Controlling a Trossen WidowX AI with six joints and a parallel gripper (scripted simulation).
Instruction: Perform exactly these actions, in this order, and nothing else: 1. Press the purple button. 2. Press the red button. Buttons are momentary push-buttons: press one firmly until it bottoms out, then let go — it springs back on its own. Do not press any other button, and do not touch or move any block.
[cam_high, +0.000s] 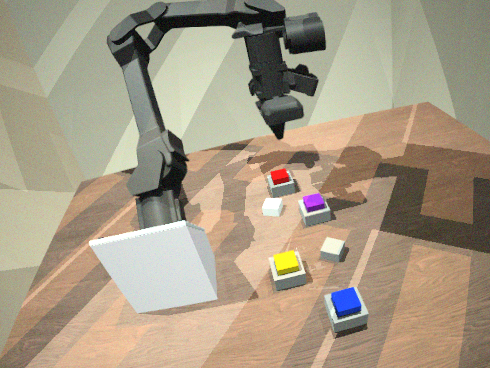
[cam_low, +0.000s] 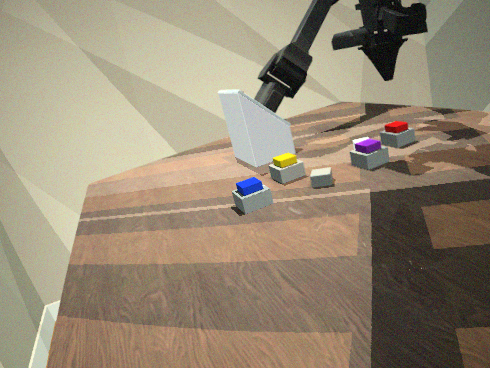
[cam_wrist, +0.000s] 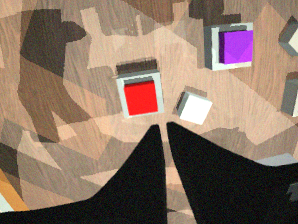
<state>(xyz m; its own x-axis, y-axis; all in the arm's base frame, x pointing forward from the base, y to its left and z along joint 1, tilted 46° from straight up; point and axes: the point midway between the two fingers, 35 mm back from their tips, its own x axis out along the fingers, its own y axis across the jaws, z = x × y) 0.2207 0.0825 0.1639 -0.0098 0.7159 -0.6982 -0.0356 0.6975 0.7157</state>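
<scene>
The red button lies 9 cm below my gripper tip, 1 cm to the left of it and 1 cm behind it. Round my gripper tip: purple button: 9 cm to the right, 9 cm below, 3 cm ahead; white block: 12 cm below, 5 cm to the right, 4 cm behind; yellow button: 22 cm to the right, 9 cm below, 5 cm behind.
</scene>
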